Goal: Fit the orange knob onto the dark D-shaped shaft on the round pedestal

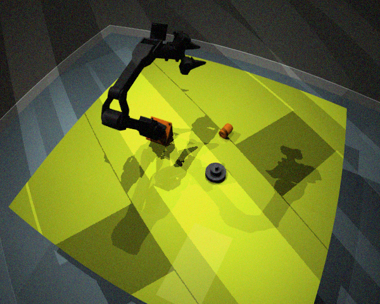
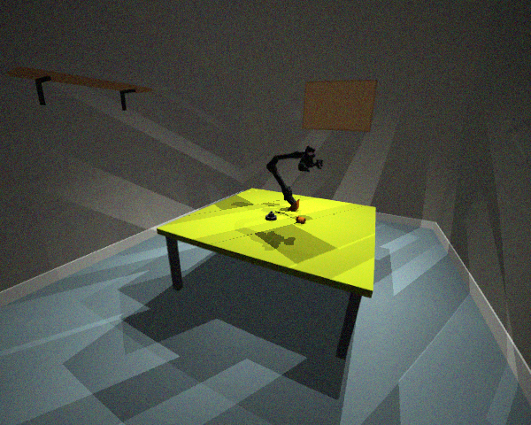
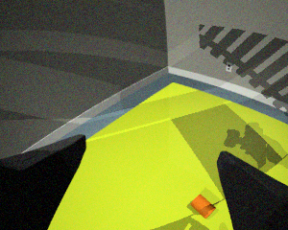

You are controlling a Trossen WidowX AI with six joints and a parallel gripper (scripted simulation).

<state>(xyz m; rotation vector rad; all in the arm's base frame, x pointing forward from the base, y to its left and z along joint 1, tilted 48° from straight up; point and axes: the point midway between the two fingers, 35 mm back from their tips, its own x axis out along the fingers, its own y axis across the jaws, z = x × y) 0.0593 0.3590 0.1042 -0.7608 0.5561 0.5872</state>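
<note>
The orange knob lies 350 mm below my gripper tip, 140 mm ahead of it and 30 mm to the right of it. Round my gripper tip: pedestal: 330 mm below, 240 mm to the right, 190 mm ahead.
</note>
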